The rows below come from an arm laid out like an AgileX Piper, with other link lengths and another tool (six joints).
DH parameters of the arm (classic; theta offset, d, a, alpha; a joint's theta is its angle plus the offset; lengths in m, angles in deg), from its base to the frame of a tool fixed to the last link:
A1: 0 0.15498 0 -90
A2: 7.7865 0 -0.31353 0
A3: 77.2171 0 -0.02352 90
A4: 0 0.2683 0 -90
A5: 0 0 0 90
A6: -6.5 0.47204 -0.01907 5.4
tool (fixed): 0 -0.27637 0 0
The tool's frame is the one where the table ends.
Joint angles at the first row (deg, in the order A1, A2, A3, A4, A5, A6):
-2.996, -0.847, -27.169, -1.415, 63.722, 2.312
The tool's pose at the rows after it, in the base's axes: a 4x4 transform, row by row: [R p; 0 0 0 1], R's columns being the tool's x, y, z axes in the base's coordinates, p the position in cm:
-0.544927 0.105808 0.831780 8.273; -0.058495 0.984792 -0.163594 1.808; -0.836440 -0.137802 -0.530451 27.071; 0 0 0 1
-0.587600 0.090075 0.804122 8.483; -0.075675 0.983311 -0.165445 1.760; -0.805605 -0.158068 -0.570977 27.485; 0 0 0 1
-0.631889 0.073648 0.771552 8.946; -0.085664 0.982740 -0.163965 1.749; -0.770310 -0.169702 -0.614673 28.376; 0 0 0 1
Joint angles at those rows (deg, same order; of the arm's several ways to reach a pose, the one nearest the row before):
-2.995, 1.043, -27.604, -1.673, 64.336, 2.239
-2.995, 4.536, -29.702, -1.871, 65.877, 1.162
-2.998, 9.237, -32.775, -1.868, 67.463, 0.402

